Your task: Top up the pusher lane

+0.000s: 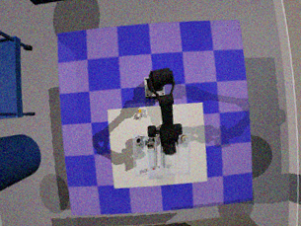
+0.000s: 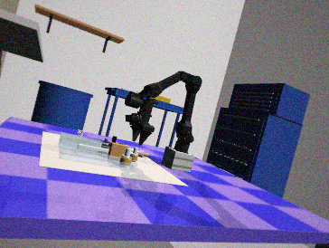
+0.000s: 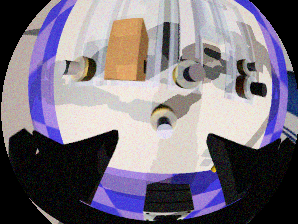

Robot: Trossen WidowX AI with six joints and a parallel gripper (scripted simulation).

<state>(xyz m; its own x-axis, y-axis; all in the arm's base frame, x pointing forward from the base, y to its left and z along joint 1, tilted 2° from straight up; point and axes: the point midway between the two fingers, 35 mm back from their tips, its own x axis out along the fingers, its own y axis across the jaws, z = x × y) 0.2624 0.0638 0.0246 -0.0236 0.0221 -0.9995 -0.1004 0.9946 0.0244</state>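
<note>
The brown box is 80 mm ahead of my gripper tip, 50 mm to the left of it and 50 mm below it.
</note>
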